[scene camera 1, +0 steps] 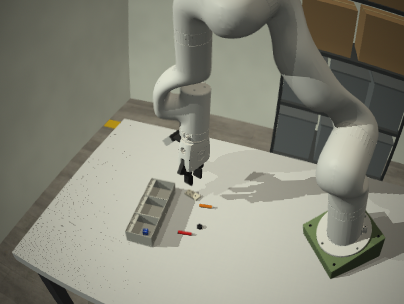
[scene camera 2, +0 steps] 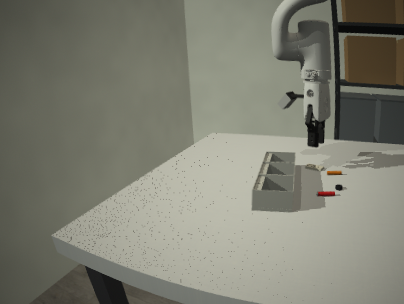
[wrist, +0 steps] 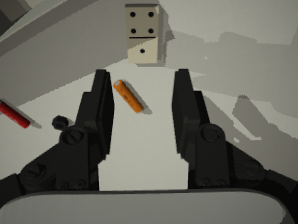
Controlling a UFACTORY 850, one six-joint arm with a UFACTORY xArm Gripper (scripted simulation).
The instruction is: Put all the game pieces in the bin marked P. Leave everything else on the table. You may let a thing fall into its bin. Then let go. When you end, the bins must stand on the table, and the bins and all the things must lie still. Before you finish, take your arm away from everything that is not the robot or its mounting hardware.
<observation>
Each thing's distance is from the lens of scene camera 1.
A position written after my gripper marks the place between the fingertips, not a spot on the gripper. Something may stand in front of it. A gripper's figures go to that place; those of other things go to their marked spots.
my gripper (scene camera 1: 192,180): 119 cm
grey bin (scene camera 1: 161,195): 123 cm
</observation>
